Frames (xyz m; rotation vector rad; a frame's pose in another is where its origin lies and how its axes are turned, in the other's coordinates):
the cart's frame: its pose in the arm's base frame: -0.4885 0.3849 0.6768 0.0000 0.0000 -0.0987
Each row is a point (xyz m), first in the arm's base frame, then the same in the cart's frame.
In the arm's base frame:
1: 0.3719 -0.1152 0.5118
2: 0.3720 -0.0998 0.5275
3: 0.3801 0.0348 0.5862
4: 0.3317 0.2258 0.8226
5: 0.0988 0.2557 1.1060
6: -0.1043 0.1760 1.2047
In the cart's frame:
1: 0.9055 -0.4129 -0.1650
2: 0.9041 -0.3975 -0.1493
3: 0.8989 -0.2628 -0.0906
4: 0.8319 -0.0775 0.1458
5: 0.5972 -0.0707 0.4292
6: 0.4029 -0.1700 0.5279

